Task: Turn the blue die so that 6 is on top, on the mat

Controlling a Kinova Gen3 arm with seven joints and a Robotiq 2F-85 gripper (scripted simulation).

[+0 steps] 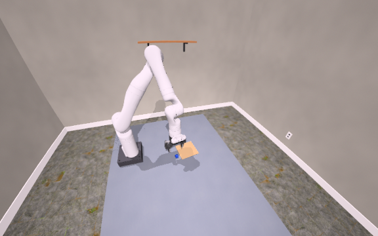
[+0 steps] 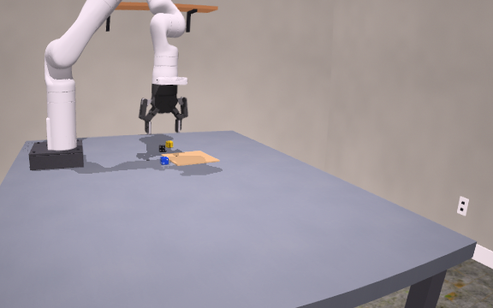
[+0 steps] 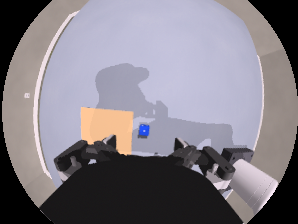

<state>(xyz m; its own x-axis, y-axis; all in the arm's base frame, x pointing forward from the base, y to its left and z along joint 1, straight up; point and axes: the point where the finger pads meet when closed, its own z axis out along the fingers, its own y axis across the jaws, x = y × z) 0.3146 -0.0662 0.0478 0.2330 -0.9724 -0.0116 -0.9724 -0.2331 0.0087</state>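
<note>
Right now the blue die is 9 cm below my hand. Also, from my hand: black die: 17 cm to the left, 9 cm below, 2 cm ahead; mat: 10 cm below, 9 cm ahead, 5 cm to the left; yellow die: 23 cm to the left, 9 cm below, 6 cm ahead.
</note>
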